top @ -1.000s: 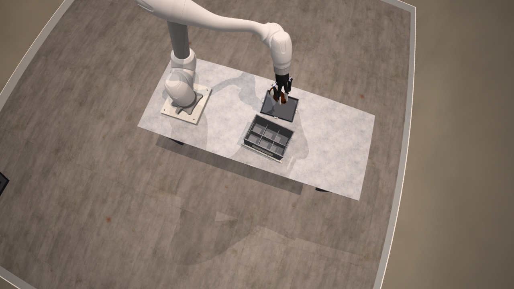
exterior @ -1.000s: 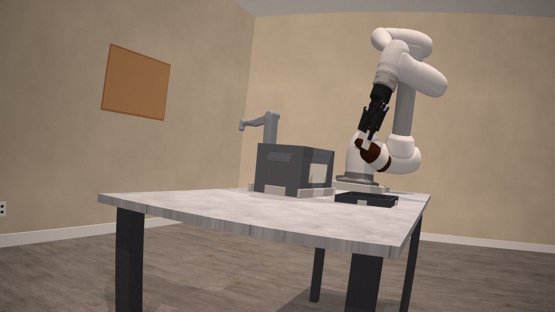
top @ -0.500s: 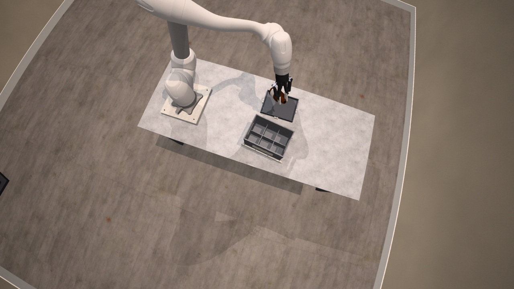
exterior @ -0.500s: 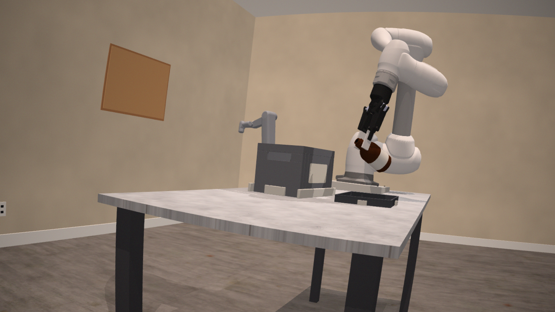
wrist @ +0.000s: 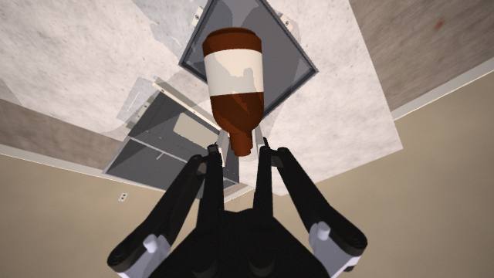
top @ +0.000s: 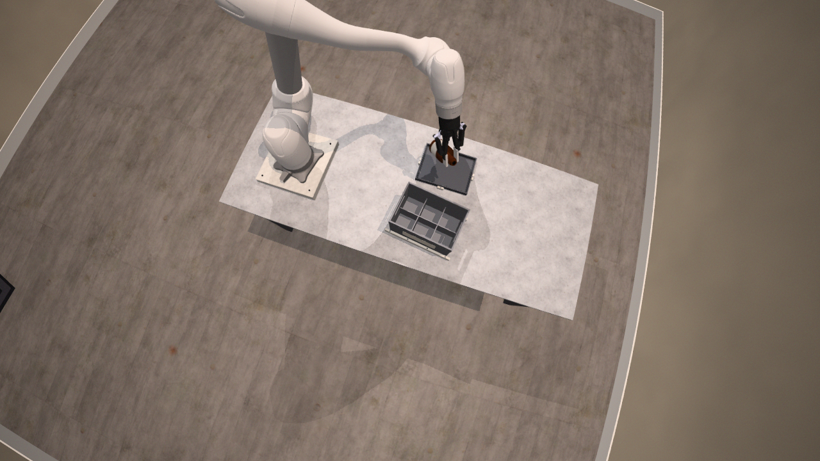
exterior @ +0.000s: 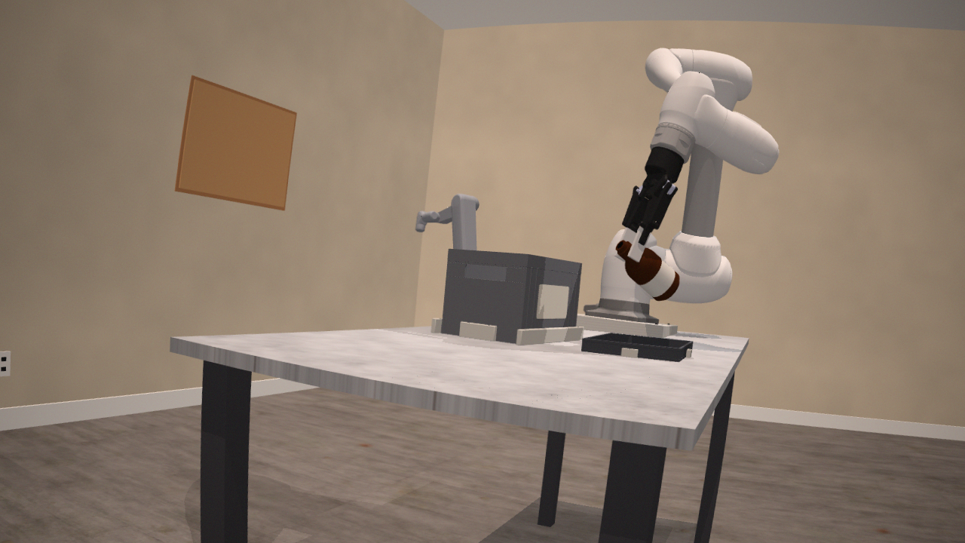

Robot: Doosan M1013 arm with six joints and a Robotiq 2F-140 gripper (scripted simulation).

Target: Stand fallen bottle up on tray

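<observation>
Right now the brown bottle is 40 mm below my hand, 30 mm behind it and 20 mm to the left of it. Also, from my hand: grey crate: 250 mm to the right, 130 mm below, 40 mm ahead; then dark tray: 200 mm below, 40 mm to the left, 10 mm behind.
</observation>
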